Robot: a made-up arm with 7 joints.
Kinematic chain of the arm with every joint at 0, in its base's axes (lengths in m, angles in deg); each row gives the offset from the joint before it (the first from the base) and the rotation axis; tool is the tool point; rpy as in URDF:
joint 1: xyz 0 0 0.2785 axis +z
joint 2: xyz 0 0 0 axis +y
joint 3: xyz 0 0 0.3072 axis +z
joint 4: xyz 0.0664 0 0 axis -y
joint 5: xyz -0.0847 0 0.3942 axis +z
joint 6: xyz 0 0 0 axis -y
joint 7: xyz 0.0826 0 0 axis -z
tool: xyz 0 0 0 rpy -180 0 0
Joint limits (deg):
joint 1: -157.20..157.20
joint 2: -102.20..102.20
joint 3: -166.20..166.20
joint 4: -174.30..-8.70
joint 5: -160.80..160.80
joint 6: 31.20..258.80
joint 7: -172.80..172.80
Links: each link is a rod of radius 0.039 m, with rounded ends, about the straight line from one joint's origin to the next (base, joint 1, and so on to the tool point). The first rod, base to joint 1, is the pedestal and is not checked.
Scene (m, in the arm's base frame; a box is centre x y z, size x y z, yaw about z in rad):
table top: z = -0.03
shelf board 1: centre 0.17 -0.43 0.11 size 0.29 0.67 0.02 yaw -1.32
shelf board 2: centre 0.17 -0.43 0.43 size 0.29 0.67 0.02 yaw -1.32
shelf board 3: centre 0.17 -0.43 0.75 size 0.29 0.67 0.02 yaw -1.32
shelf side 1: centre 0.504 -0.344 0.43 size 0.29 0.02 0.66 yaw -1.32
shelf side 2: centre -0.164 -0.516 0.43 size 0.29 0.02 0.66 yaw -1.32
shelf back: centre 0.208 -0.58 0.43 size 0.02 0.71 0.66 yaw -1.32
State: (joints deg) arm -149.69 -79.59 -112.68 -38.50 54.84 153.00 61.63
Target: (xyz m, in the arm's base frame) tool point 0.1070 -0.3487 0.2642
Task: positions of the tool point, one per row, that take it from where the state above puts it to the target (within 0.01 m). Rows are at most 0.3 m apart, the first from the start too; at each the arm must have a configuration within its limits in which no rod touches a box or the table.
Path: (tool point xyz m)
1: 0.3108 0.6536 0.3418
2: 0.0543 0.6505 0.4267
3: -0.1683 0.5300 0.4907
4: -0.3045 0.3311 0.5123
5: -0.3309 0.1189 0.4853
6: -0.2618 -0.0408 0.4213
7: -0.1419 -0.1054 0.3449
8: -0.1558 -0.1382 0.3434
9: -0.1578 -0.1833 0.3373
10: -0.1419 -0.2355 0.3270
11: -0.1049 -0.2865 0.3133
12: -0.0474 -0.3275 0.2973
13: 0.0259 -0.3500 0.2803
14: 0.1070 -0.3487 0.2642

